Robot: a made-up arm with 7 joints. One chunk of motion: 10 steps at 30 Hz.
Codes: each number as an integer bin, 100 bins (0 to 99) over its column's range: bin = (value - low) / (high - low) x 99, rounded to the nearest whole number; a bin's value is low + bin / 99 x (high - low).
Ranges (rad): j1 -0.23..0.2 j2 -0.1..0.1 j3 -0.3..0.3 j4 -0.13..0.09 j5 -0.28..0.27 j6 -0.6..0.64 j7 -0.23..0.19
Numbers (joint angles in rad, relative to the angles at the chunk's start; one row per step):
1: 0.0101 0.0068 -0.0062 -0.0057 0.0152 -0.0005 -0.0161
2: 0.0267 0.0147 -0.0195 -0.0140 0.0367 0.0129 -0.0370
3: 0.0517 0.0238 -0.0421 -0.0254 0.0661 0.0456 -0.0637
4: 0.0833 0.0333 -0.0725 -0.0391 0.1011 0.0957 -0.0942
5: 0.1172 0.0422 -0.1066 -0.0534 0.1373 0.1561 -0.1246
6: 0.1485 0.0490 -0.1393 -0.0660 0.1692 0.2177 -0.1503
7: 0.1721 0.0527 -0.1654 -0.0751 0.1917 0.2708 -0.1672
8: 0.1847 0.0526 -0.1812 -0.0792 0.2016 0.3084 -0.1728
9: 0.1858 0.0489 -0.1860 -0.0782 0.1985 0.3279 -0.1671
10: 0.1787 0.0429 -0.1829 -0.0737 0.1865 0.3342 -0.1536
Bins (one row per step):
1: 55 53 48 56 53 48 50
2: 59 57 46 52 57 49 45
3: 65 61 43 47 62 52 39
4: 72 66 38 41 69 56 32
5: 80 70 32 34 75 60 25
6: 87 74 27 29 81 65 19
7: 93 76 22 25 85 70 15
8: 95 76 20 23 87 73 13
9: 96 74 19 23 86 74 15
10: 94 71 19 25 84 75 18

